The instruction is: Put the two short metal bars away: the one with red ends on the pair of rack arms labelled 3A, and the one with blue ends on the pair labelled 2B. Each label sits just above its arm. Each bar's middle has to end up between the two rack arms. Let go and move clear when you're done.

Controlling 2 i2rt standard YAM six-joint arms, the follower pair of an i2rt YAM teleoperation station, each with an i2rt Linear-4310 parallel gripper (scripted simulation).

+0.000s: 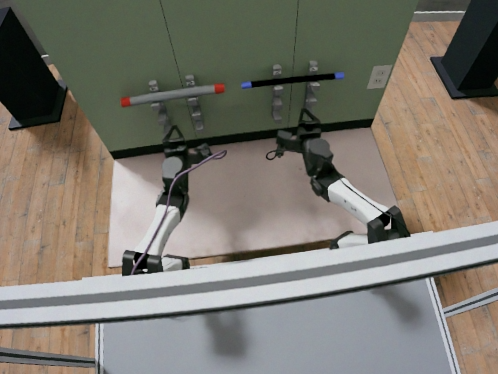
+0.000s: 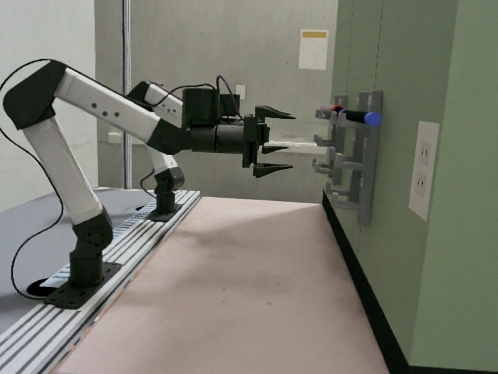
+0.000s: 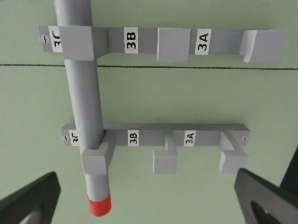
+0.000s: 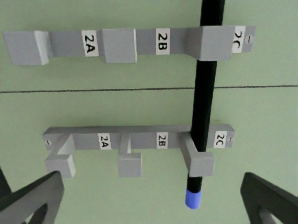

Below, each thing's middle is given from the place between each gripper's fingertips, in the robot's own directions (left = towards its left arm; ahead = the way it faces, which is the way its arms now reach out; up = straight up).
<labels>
Now: the red-ended grey bar (image 1: pixel 216 88) 120 mm ahead of my left hand, 10 mm to the left of it and 70 mm above it. Round my left hand: outlet plate (image 2: pixel 427 131): 170 mm ahead, 720 mm to the right, 10 mm above.
Right now my right hand is 310 mm to the left of the outlet plate and 160 mm short of it. From my right hand the other things lie so: red-ended grey bar 410 mm to the left, 120 mm ahead, 60 mm above.
</labels>
